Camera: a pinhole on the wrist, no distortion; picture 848 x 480 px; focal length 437.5 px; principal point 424.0 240.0 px. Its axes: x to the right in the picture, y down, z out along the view. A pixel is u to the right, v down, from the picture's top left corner.
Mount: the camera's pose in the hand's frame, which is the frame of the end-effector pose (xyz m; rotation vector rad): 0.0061 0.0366 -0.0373 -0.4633 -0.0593 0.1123
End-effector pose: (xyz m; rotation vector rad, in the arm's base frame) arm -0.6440 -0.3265 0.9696 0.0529 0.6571 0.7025
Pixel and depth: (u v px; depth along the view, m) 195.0 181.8 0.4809
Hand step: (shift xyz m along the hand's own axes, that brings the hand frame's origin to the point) -0.2773 0.1619 0.4129
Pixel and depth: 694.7 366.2 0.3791
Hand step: 0.1972 0.3300 0.2595
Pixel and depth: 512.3 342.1 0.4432
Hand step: 0.0485 0.3355 0.3149
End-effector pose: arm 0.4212 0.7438 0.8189 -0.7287 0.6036 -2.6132
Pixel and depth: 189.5 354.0 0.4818
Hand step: -0.3018 0.3299 0.3284
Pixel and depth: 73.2 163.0 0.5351
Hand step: -0.4548 0.1375 0.4693
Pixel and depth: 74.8 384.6 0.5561
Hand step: -0.4975 0.3920 0.3628
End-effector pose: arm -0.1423 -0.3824 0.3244 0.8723 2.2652 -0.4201
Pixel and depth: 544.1 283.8 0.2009
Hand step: 0.0423 0.1501 0.1348
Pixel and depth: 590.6 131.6 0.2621
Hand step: 0.0896 0.1070 0.2291
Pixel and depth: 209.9 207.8 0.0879
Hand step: -0.0432 0.0645 0.0427
